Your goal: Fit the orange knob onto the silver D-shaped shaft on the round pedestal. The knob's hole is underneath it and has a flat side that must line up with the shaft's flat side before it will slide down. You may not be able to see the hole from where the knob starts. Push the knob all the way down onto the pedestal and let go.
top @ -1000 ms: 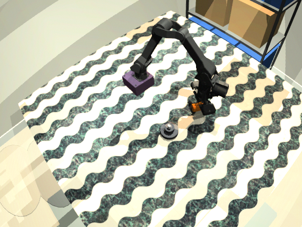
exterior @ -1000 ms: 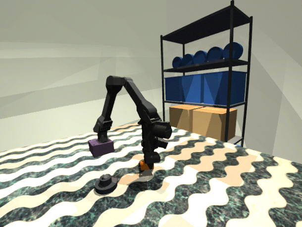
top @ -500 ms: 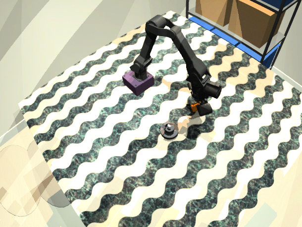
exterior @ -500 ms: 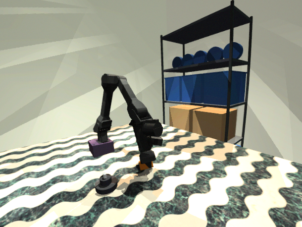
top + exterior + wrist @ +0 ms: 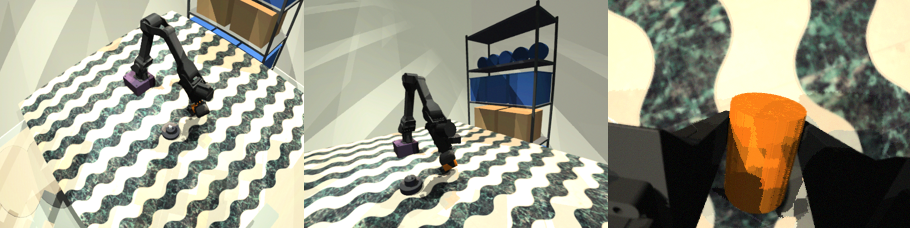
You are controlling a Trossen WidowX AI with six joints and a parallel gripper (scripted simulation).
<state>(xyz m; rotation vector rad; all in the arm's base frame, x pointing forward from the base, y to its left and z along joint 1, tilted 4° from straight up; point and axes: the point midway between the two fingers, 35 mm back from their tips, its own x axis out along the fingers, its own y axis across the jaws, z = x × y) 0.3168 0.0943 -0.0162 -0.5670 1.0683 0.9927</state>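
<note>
My gripper tip is now 200 mm to the left of the round grey pedestal and 10 mm past it. From my gripper tip the other things lie so: orange knob 10 mm above.
</note>
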